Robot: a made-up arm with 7 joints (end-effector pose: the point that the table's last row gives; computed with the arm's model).
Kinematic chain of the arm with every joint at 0, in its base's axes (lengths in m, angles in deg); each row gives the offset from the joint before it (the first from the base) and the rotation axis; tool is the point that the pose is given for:
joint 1: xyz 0 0 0.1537 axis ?
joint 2: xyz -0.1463 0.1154 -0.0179 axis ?
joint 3: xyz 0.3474 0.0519 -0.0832 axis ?
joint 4: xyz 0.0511 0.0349 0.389 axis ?
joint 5: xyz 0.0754 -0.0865 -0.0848 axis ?
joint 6: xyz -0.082 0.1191 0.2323 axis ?
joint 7: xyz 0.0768 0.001 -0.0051 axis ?
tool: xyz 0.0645 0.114 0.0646
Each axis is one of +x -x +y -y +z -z.
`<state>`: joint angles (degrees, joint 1 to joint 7).
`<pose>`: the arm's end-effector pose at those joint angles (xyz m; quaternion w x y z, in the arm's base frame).
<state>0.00 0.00 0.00 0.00 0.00 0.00 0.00</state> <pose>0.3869 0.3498 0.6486 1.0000 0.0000 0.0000 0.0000</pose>
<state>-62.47 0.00 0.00 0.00 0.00 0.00 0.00</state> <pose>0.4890 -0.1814 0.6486 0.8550 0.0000 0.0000 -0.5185</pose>
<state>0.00 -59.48 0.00 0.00 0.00 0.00 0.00</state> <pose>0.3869 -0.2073 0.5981 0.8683 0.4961 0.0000 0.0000</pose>
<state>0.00 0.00 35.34 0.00 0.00 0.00 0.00</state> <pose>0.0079 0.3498 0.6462 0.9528 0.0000 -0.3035 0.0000</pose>
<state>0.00 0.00 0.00 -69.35 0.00 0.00 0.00</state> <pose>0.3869 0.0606 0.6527 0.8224 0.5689 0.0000 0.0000</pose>
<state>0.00 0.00 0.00 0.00 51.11 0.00 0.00</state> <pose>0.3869 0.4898 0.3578 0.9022 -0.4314 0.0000 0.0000</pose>
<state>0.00 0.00 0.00 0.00 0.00 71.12 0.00</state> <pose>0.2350 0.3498 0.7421 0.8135 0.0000 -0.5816 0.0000</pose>
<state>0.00 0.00 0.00 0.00 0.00 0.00 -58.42</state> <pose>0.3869 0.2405 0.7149 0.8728 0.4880 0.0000 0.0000</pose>
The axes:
joint 1: +z
joint 2: -x
joint 3: -y
joint 4: -x
joint 5: -x
joint 6: -y
joint 7: -x

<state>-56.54 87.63 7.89 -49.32 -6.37 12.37 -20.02</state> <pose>0.7203 0.1473 0.2422 0.9201 -0.1354 -0.0481 -0.3645</pose>
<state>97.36 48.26 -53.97 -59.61 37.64 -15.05 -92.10</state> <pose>-0.3098 0.7492 0.1514 0.8603 0.2127 0.4371 0.1536</pose>
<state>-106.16 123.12 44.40 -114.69 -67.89 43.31 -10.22</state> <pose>-0.0150 -0.3110 0.1679 0.4866 0.3519 -0.4436 -0.6653</pose>
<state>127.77 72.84 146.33 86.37 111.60 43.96 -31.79</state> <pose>0.0582 0.1298 0.3792 0.4432 0.2041 -0.7513 -0.4444</pose>
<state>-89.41 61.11 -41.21 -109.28 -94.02 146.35 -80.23</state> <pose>0.2984 -0.1665 -0.0038 0.4124 0.6711 0.5586 0.2599</pose>
